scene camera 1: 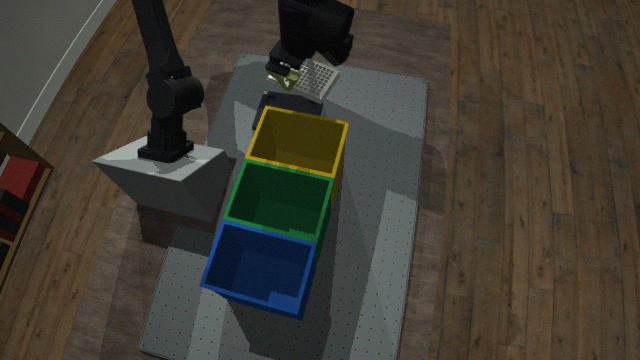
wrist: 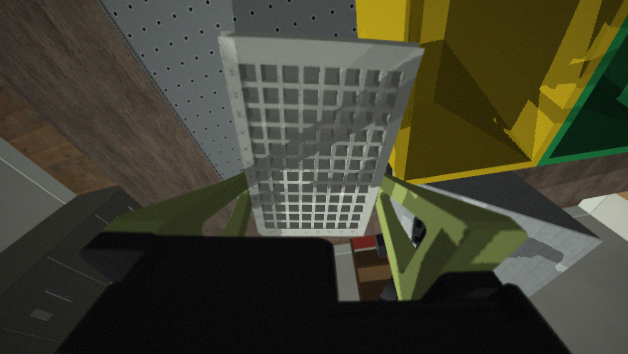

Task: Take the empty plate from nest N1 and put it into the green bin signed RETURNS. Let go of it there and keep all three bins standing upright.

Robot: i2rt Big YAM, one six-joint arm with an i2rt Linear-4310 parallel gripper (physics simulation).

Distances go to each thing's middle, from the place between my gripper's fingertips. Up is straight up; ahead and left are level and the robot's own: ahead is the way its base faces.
Labels:
I see my gripper 20 mm short of the white gridded plate (wrist: 316, 117) and 10 mm below it. Round my hand: green bin (scene camera 1: 282, 200) 20 mm ahead, 270 mm to the right, 120 mm below; yellow bin (scene camera 1: 310, 143) 30 mm ahead, 140 mm to the right, 120 mm below; dark nest (scene camera 1: 292, 102) 50 mm behind, 40 mm to the left, 200 mm below.

